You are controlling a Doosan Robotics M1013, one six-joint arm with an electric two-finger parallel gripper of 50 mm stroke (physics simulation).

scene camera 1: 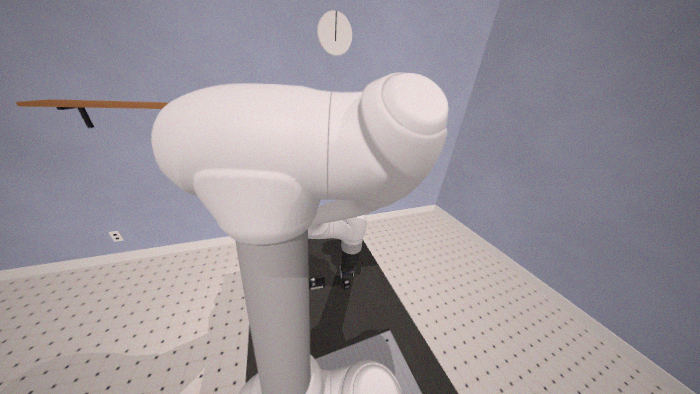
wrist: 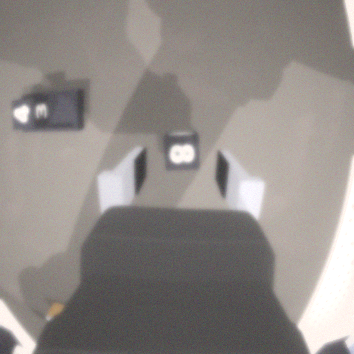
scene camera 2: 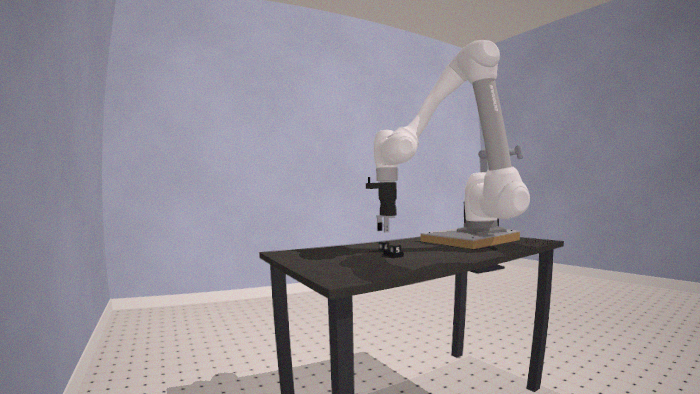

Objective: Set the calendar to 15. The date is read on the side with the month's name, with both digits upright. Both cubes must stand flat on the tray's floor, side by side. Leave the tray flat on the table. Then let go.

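My gripper [scene camera 1: 347,275] [scene camera 2: 383,228] [wrist: 180,163] is open and hangs above a loose dark cube [scene camera 1: 346,284] [scene camera 2: 383,246] [wrist: 182,151]. In the wrist view this cube shows a white 8 on top, turned sideways. It stands on the table, apart from the tray, with the fingers above it and to either side. The dark tray [scene camera 1: 320,283] [scene camera 2: 398,255] [wrist: 75,109] lies on the table. The second cube [scene camera 2: 396,249] [wrist: 29,114] is at the tray's far left end in the wrist view, showing a 4 and a 3. Scene camera 2 shows its 5. The month's name is not legible.
The dark table [scene camera 1: 360,305] [scene camera 2: 310,267] carries the robot's grey base plate [scene camera 1: 367,345] [scene camera 2: 442,235] on a wooden block. In the wrist view the tray is left of the gripper, and the table's curved edge shows at the right. Arm shadows cross the table.
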